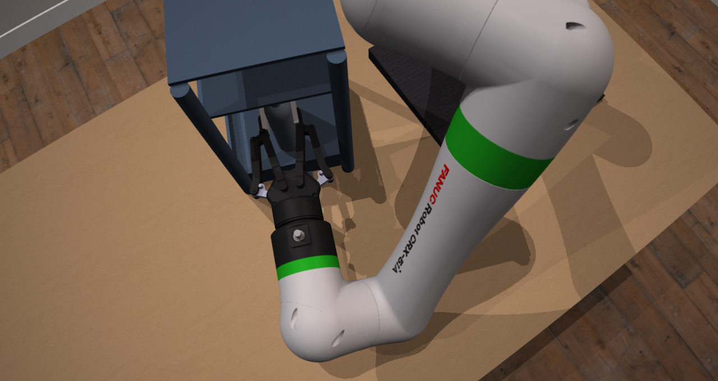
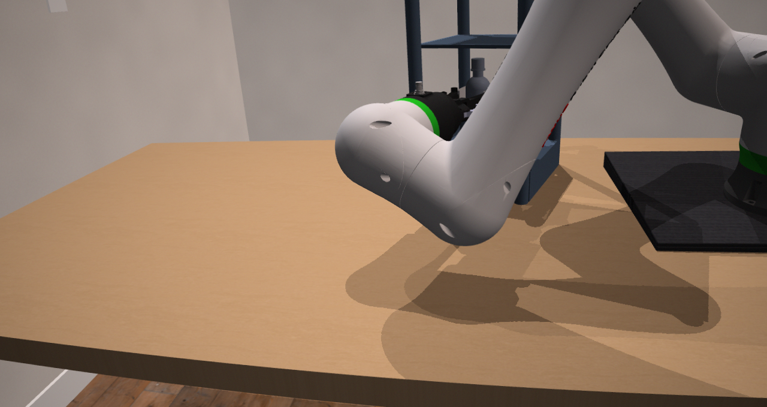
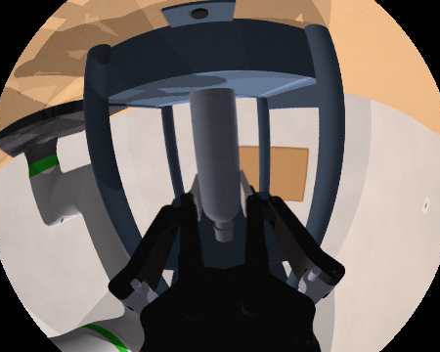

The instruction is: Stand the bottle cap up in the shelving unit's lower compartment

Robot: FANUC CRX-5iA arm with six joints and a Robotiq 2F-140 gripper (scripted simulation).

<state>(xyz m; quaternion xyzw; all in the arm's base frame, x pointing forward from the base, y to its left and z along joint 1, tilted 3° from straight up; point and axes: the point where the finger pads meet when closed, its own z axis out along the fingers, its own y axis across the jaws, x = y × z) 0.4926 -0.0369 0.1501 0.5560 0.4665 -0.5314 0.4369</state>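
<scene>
The shelving unit lies 10 mm behind my hand, 60 mm to the right of it and 10 mm above it. Also, from my hand: grey bottle (right at my hand).
</scene>
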